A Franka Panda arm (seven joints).
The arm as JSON. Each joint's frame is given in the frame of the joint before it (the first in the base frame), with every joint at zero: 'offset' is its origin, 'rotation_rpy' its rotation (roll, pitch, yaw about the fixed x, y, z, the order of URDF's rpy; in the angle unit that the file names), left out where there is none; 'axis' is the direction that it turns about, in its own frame. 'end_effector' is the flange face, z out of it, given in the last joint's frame.
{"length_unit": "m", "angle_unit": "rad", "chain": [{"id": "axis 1", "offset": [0.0, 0.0, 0.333], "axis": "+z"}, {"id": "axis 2", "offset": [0.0, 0.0, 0.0], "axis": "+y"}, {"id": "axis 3", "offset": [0.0, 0.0, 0.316], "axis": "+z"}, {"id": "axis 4", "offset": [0.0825, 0.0, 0.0], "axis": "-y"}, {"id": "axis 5", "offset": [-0.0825, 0.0, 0.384], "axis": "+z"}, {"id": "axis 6", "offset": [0.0, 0.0, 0.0], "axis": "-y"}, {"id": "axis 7", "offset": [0.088, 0.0, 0.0], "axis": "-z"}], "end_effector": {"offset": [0.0, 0.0, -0.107], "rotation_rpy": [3.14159, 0.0, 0.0]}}
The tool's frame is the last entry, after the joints.
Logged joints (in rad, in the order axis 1, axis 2, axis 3, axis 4, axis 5, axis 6, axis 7), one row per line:
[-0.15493, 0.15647, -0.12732, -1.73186, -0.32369, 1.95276, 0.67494]
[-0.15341, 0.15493, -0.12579, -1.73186, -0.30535, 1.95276, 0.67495]
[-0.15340, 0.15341, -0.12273, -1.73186, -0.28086, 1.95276, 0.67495]
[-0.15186, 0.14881, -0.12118, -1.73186, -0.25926, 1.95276, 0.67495]
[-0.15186, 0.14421, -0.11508, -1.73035, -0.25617, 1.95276, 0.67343]
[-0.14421, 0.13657, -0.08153, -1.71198, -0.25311, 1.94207, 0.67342]
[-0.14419, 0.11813, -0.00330, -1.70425, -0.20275, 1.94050, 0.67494]
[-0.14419, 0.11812, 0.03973, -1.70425, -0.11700, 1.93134, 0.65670]
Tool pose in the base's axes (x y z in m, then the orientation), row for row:
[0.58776, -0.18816, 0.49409, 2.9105, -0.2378, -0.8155]
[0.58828, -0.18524, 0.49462, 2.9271, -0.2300, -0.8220]
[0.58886, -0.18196, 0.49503, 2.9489, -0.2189, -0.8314]
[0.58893, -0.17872, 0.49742, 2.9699, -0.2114, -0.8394]
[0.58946, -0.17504, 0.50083, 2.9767, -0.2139, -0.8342]
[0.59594, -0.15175, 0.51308, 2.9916, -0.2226, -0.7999]
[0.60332, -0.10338, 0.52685, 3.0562, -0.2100, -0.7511]
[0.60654, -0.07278, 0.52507, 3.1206, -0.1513, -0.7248]
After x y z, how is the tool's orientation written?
As angles about the fixed x, y, z axes (roll, pitch, yaw), in radians.
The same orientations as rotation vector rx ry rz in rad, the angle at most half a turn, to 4 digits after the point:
[2.5831, -1.1586, 0.1802]
[2.5973, -1.1706, 0.1791]
[2.6155, -1.1879, 0.1767]
[2.6320, -1.2034, 0.1789]
[2.6400, -1.1979, 0.1875]
[2.6706, -1.1555, 0.2144]
[2.7632, -1.1038, 0.2451]
[2.8618, -1.0876, 0.2056]

